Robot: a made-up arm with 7 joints.
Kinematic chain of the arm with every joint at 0, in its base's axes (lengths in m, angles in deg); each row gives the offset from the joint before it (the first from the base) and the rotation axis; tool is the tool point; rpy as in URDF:
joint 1: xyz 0 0 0.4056 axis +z
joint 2: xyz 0 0 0 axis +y
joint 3: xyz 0 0 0.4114 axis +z
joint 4: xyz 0.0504 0 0 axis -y
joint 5: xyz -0.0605 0 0.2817 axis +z
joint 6: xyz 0 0 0 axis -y
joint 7: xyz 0.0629 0 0 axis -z
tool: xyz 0 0 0 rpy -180 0 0
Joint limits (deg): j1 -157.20..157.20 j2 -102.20..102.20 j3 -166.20..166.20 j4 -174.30..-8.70 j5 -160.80..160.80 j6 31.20..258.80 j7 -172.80..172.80
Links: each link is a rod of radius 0.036 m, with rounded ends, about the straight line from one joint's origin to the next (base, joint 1, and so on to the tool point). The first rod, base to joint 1, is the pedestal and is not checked.
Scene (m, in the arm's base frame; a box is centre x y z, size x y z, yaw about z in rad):
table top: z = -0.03
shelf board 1: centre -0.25 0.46 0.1 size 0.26 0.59 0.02 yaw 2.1
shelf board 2: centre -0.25 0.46 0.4 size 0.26 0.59 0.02 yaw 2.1
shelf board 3: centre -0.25 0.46 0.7 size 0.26 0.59 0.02 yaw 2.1
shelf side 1: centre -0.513 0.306 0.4 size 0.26 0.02 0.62 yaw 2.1
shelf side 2: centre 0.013 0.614 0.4 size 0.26 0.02 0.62 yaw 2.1
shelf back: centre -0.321 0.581 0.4 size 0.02 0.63 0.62 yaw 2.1
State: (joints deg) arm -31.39 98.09 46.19 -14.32 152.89 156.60 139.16
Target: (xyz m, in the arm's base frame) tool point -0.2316 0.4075 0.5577
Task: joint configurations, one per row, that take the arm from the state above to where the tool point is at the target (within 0.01 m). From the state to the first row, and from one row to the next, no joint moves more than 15 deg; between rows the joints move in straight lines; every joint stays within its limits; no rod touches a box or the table.
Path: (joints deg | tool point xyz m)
1: -20.96 86.99 58.42 -27.35 150.50 153.19 143.35 | 0.7017 -0.1178 0.3230
2: -10.54 75.90 70.65 -40.37 148.11 149.77 147.55 | 0.6946 0.0938 0.4621
3: -0.11 64.80 82.88 -53.40 145.71 146.36 151.74 | 0.5841 0.2872 0.6075
4: 10.32 53.71 95.11 -66.42 143.32 142.94 155.93 | 0.3820 0.4117 0.7357
5: 20.74 42.61 107.35 -79.45 140.93 139.53 160.13 | 0.1317 0.4302 0.8226
6: 31.17 31.52 119.58 -92.48 138.54 136.11 164.32 | -0.1041 0.3371 0.8504
7: 41.60 20.42 131.81 -105.50 136.14 132.70 168.51 | -0.2658 0.1635 0.8153
8: 45.99 31.62 124.55 -118.03 144.36 144.19 158.73 | -0.2121 0.2083 0.7312
9: 50.38 42.83 117.29 -130.56 152.58 155.69 148.94 | -0.1646 0.2248 0.6405
10: 54.76 54.03 110.03 -143.10 160.80 167.18 139.16 | -0.1200 0.2166 0.5577
11: 60.42 56.22 103.22 -129.68 160.80 164.55 139.16 | -0.1636 0.2775 0.5673
12: 66.08 58.41 96.41 -116.27 160.80 161.93 139.16 | -0.2010 0.3422 0.5672
13: 71.73 60.60 89.60 -102.86 160.80 159.30 139.16 | -0.2316 0.4075 0.5577

